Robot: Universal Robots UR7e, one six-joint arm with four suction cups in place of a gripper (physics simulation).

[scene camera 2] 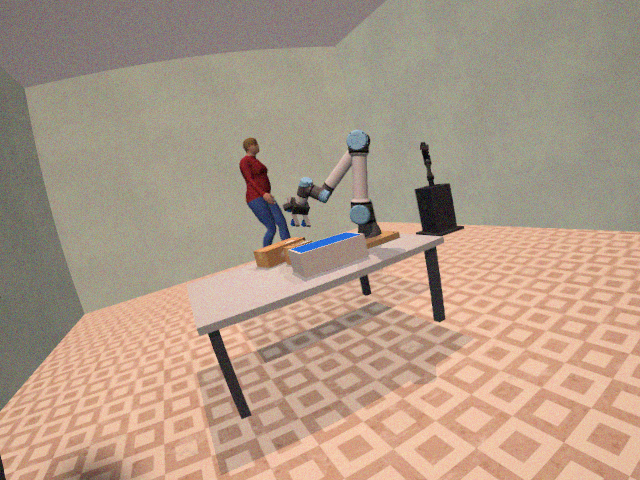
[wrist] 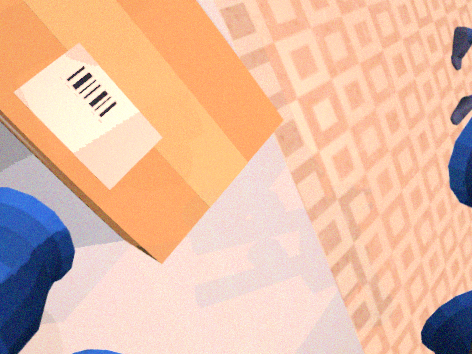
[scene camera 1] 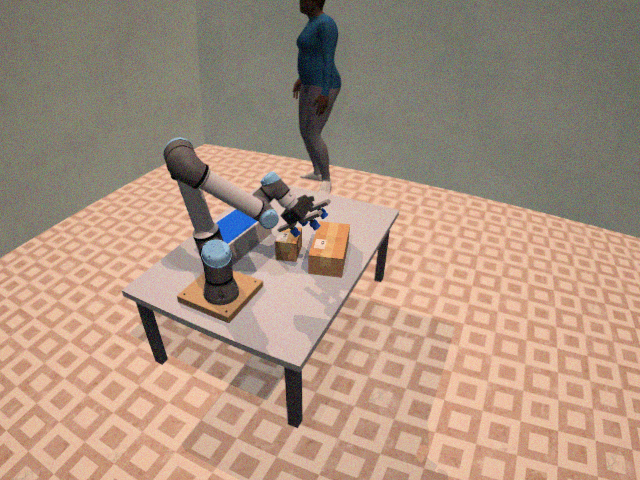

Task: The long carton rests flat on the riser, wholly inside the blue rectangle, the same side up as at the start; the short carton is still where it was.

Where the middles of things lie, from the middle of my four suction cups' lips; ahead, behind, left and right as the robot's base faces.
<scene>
Now: the long carton (scene camera 1: 327, 255) 15 cm ahead of my suction cup, 2 cm to the right of it and 20 cm below it. From my suction cup the other things lie so: riser (scene camera 2: 328, 253) 2 cm behind, 43 cm to the left, 19 cm below; then short carton (scene camera 1: 287, 247) 7 cm ahead, 16 cm to the left, 20 cm below.
</scene>
